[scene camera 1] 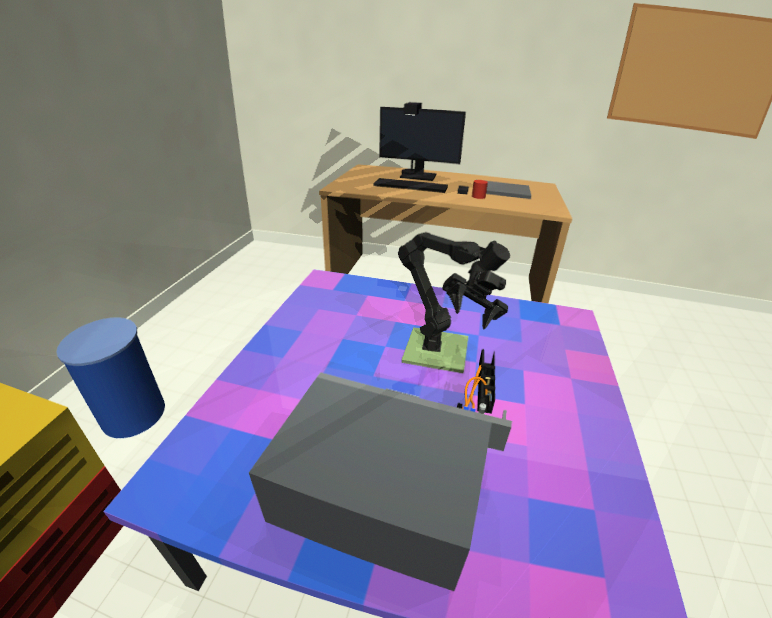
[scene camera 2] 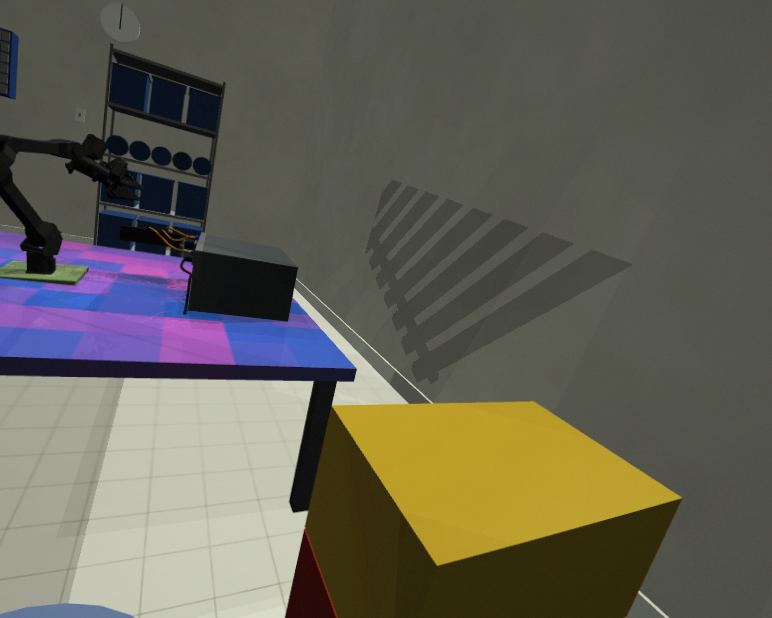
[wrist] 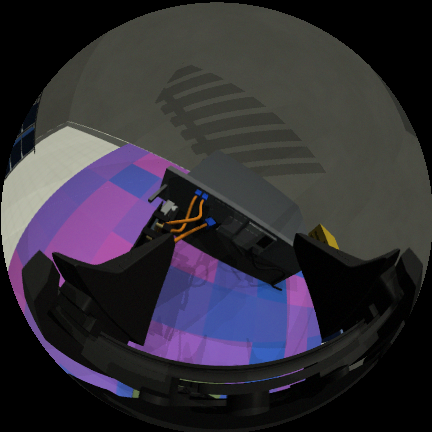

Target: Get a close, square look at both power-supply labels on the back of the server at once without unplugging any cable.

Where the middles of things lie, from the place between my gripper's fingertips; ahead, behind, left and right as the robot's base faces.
Right now my hand is 15 cm above the black unit [scene camera 1: 485,403], 6 cm to the right of it and 5 cm short of it.
